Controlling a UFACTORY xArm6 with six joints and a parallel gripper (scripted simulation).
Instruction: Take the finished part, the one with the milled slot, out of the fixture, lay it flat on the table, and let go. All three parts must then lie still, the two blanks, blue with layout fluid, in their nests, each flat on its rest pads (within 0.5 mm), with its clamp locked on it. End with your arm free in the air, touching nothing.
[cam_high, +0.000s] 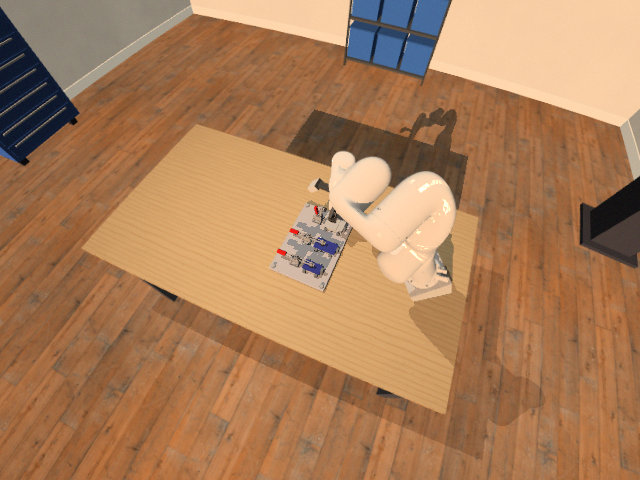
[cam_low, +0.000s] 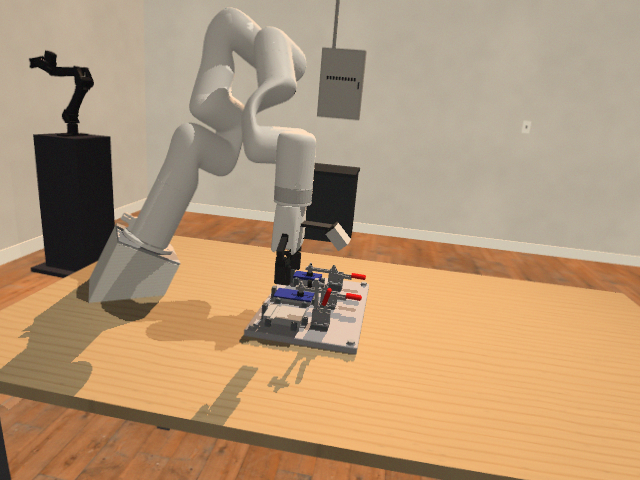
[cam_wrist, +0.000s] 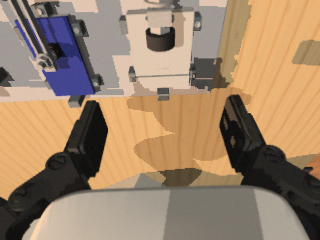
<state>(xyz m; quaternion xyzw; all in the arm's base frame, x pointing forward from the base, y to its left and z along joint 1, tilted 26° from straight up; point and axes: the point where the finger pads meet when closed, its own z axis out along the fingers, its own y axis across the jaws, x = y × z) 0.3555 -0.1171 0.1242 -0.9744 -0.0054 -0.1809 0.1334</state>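
My hand is 1 cm past the grey finished part and 10 cm above it. The rest, counted from my hand: grey fixture plate 4 cm ahead, 11 cm to the left, 12 cm below; blue blank 1 cm behind, 11 cm to the left, 10 cm below.
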